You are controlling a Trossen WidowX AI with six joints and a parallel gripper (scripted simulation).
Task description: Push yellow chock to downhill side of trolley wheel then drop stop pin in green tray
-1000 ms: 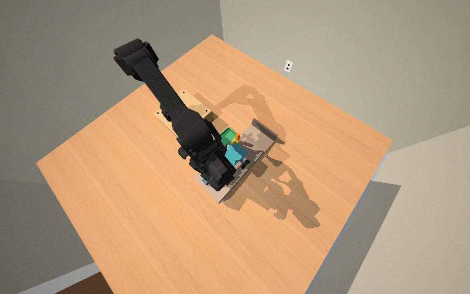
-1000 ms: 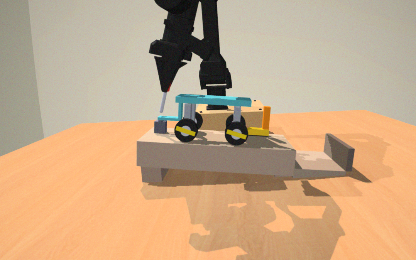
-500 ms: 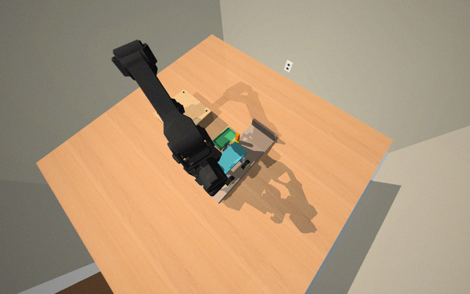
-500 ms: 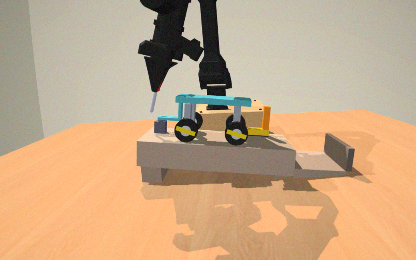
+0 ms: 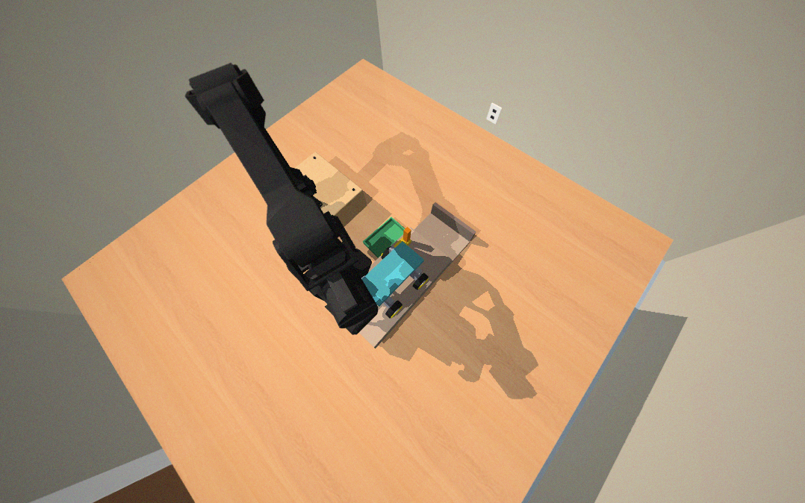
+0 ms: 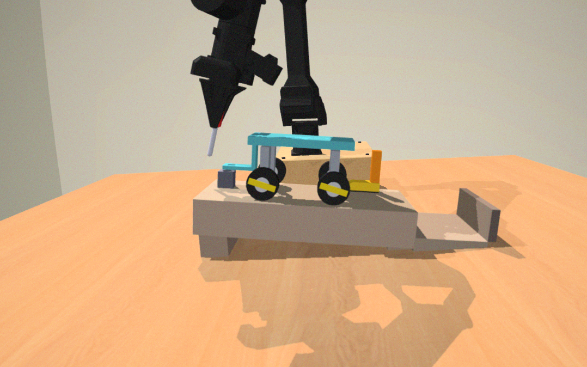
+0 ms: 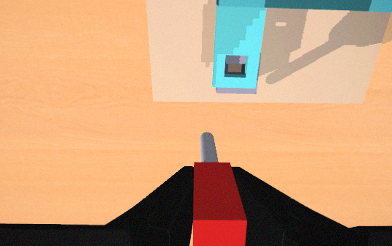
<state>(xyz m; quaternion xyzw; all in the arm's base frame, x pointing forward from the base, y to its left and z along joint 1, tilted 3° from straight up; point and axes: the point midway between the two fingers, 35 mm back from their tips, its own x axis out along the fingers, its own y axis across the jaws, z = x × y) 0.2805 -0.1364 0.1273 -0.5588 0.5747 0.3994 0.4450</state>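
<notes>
Right now the green tray is 70 mm behind my gripper tip, 230 mm to the left of it and 180 mm below it. Also, from my gripper tip: red-headed stop pin: right at my gripper tip; then ramp: 40 mm ahead, 130 mm to the left, 130 mm below; then trolley: 40 mm ahead, 130 mm to the left, 70 mm below.
</notes>
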